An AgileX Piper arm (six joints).
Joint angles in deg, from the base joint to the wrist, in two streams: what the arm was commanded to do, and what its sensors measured. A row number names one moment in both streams.
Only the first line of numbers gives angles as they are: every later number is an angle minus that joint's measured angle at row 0.
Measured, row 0: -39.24 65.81 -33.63 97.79 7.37 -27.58
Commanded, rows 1 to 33: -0.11 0.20 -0.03 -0.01 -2.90 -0.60; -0.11 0.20 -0.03 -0.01 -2.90 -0.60; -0.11 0.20 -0.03 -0.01 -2.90 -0.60; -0.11 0.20 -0.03 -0.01 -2.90 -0.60; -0.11 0.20 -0.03 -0.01 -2.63 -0.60; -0.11 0.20 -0.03 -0.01 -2.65 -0.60; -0.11 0.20 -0.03 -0.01 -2.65 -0.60; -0.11 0.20 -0.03 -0.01 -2.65 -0.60; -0.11 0.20 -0.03 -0.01 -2.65 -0.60; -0.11 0.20 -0.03 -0.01 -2.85 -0.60; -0.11 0.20 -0.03 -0.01 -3.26 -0.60; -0.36 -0.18 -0.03 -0.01 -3.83 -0.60; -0.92 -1.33 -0.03 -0.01 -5.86 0.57; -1.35 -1.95 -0.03 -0.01 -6.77 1.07; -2.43 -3.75 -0.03 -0.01 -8.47 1.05; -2.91 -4.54 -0.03 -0.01 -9.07 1.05; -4.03 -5.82 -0.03 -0.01 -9.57 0.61; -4.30 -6.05 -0.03 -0.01 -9.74 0.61; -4.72 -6.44 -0.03 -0.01 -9.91 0.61; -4.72 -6.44 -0.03 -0.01 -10.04 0.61; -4.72 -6.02 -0.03 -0.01 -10.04 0.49; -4.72 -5.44 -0.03 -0.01 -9.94 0.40; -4.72 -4.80 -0.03 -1.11 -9.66 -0.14; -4.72 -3.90 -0.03 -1.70 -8.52 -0.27; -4.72 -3.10 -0.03 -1.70 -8.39 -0.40; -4.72 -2.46 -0.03 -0.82 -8.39 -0.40; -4.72 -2.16 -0.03 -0.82 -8.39 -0.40; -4.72 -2.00 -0.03 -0.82 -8.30 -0.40; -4.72 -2.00 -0.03 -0.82 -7.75 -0.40; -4.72 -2.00 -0.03 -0.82 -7.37 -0.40; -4.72 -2.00 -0.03 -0.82 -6.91 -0.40; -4.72 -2.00 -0.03 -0.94 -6.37 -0.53; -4.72 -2.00 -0.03 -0.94 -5.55 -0.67
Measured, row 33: -4.41 -2.13 0.22 -0.50 -7.37 0.55
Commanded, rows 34 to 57: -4.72 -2.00 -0.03 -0.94 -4.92 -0.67; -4.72 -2.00 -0.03 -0.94 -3.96 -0.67; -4.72 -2.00 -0.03 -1.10 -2.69 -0.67; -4.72 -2.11 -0.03 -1.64 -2.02 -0.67; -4.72 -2.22 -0.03 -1.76 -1.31 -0.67; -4.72 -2.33 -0.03 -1.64 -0.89 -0.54; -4.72 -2.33 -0.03 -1.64 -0.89 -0.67; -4.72 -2.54 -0.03 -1.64 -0.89 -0.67; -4.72 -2.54 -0.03 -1.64 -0.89 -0.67; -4.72 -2.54 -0.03 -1.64 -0.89 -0.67; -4.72 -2.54 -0.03 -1.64 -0.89 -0.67; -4.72 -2.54 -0.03 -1.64 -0.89 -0.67; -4.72 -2.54 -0.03 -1.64 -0.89 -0.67; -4.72 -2.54 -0.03 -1.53 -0.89 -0.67; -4.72 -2.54 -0.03 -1.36 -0.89 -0.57; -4.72 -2.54 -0.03 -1.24 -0.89 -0.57; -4.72 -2.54 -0.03 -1.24 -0.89 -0.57; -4.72 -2.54 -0.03 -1.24 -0.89 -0.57; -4.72 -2.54 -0.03 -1.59 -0.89 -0.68; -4.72 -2.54 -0.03 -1.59 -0.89 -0.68; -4.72 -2.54 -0.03 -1.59 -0.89 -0.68; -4.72 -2.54 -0.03 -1.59 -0.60 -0.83; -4.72 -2.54 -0.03 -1.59 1.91 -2.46; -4.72 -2.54 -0.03 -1.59 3.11 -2.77
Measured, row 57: -4.74 -2.07 0.22 -0.49 -2.17 -0.13
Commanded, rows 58 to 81: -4.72 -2.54 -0.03 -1.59 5.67 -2.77; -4.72 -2.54 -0.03 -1.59 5.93 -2.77; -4.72 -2.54 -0.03 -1.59 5.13 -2.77; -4.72 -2.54 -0.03 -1.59 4.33 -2.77; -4.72 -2.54 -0.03 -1.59 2.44 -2.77; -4.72 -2.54 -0.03 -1.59 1.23 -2.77; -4.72 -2.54 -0.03 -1.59 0.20 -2.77; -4.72 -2.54 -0.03 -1.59 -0.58 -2.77; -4.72 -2.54 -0.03 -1.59 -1.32 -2.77; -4.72 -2.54 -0.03 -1.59 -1.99 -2.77; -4.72 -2.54 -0.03 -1.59 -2.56 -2.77; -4.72 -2.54 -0.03 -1.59 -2.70 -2.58; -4.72 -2.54 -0.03 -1.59 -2.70 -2.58; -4.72 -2.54 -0.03 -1.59 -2.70 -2.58; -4.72 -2.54 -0.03 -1.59 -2.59 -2.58; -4.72 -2.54 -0.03 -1.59 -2.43 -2.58; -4.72 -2.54 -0.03 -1.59 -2.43 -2.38; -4.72 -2.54 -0.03 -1.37 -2.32 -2.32; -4.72 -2.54 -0.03 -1.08 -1.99 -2.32; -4.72 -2.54 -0.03 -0.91 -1.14 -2.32; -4.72 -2.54 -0.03 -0.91 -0.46 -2.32; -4.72 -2.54 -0.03 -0.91 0.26 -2.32; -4.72 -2.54 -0.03 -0.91 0.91 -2.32; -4.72 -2.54 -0.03 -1.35 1.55 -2.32
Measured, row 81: -4.40 -2.07 0.22 -1.17 1.50 -2.14
